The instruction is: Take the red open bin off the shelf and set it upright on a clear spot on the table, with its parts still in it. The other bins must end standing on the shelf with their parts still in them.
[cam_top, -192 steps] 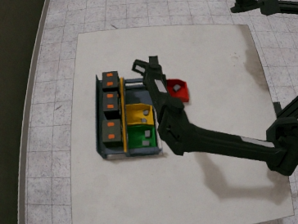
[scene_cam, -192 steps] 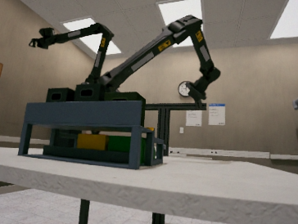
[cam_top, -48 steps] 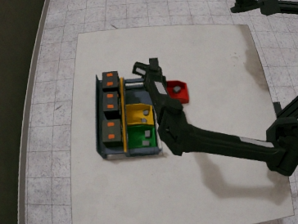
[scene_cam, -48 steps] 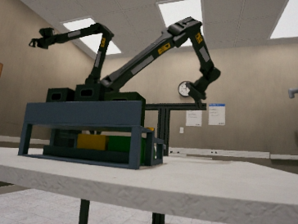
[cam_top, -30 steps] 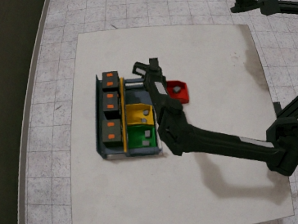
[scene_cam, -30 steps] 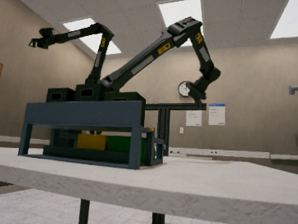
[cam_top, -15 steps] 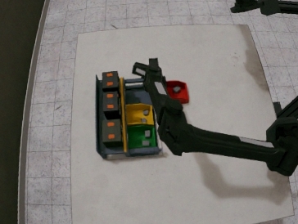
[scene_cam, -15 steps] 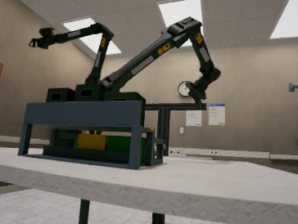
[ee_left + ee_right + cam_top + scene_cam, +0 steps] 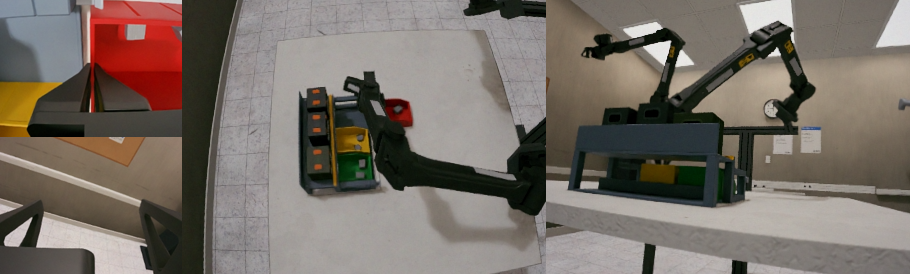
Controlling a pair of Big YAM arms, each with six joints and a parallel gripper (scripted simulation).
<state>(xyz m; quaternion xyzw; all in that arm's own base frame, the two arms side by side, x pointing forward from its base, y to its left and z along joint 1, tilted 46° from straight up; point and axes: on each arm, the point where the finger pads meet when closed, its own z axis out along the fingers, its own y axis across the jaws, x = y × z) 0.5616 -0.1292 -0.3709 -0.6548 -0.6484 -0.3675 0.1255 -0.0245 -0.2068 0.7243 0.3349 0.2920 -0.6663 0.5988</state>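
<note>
Now: the red bin 8 cm behind my left hand and 3 cm below it. Round my left hand: green bin (10 cm ahead, 23 cm to the left, 2 cm below); yellow bin (10 cm ahead, 12 cm to the left, 2 cm below).
</note>
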